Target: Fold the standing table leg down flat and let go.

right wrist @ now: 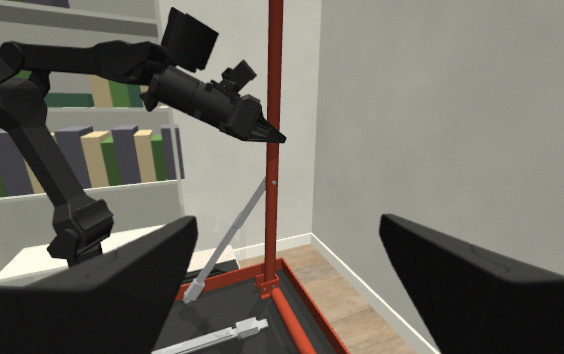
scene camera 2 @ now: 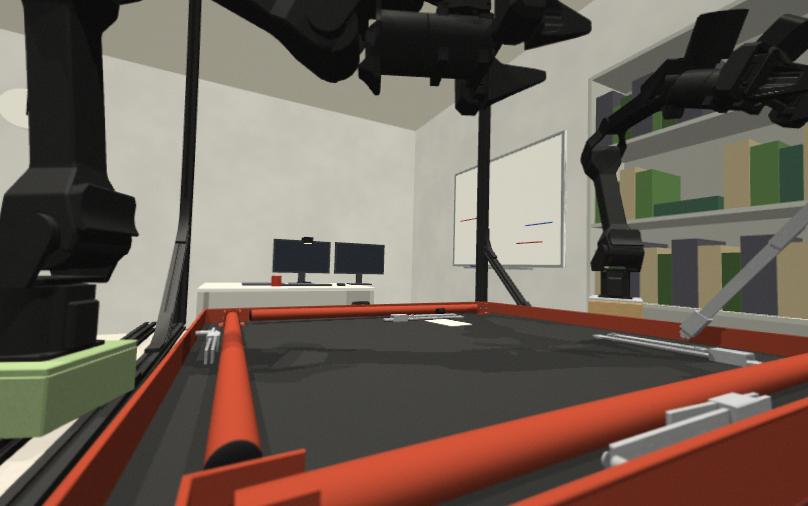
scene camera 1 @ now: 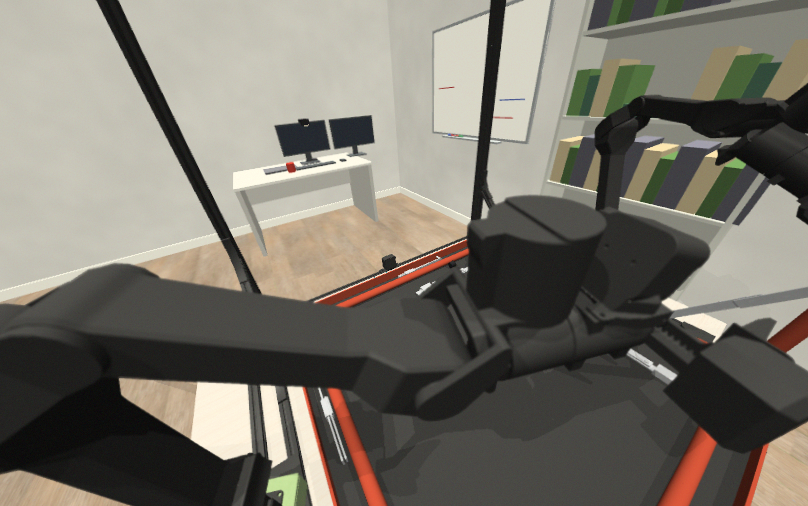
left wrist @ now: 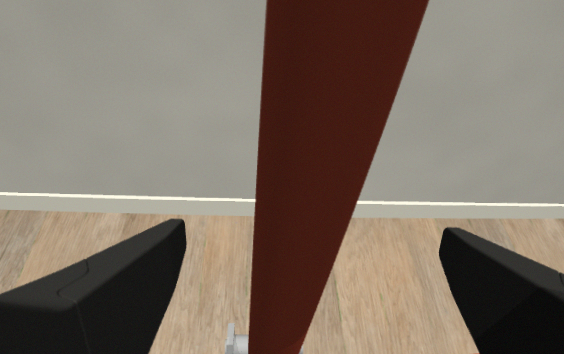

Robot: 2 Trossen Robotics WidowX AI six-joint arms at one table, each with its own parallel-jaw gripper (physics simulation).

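Places are measured from the left arm's base along level axes (x ahead, y left, z up), in metres.
Where they show: left gripper, fingertip midpoint: (right wrist: 277,139); right gripper, fingertip midpoint: (right wrist: 289,224) (scene camera 2: 565,54) (scene camera 1: 704,288); left arm's base, origin of the base link: (scene camera 2: 615,297); right arm's base, origin of the base link: (scene camera 2: 38,352).
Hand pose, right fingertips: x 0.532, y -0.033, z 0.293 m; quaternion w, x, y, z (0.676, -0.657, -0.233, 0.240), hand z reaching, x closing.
Each offset is from my right fingertips to the top centre of the thing. "spot": to the spot under its first point.
The standing red table leg (left wrist: 310,150) (right wrist: 271,215) is upright at the far corner in the right wrist view. A straight grey brace @[spot: dy +0.226, dx -0.294, dz -0.195 m] (right wrist: 235,227) (scene camera 2: 745,271) runs slanting from the table frame to its side. My left gripper (left wrist: 314,237) (right wrist: 277,139) is open and empty, high at the leg above the brace joint; in its wrist view the leg shows between the spread fingers, without visible contact. My right gripper (right wrist: 289,224) (scene camera 2: 565,51) is open and empty, above the table and away from the standing leg. The leg's top is out of view.
Red legs (scene camera 2: 232,381) @[spot: dy +0.017, dx +0.204, dz -0.318 m] (scene camera 2: 536,423) (scene camera 1: 357,441) lie folded inside the upturned table's red rim (scene camera 2: 143,411) (right wrist: 220,286). Grey folded braces (scene camera 2: 709,417) (right wrist: 215,337) lie near them. Black upright posts (scene camera 2: 483,208) (scene camera 1: 489,107) stand beyond the table. A bookshelf stands behind the left arm.
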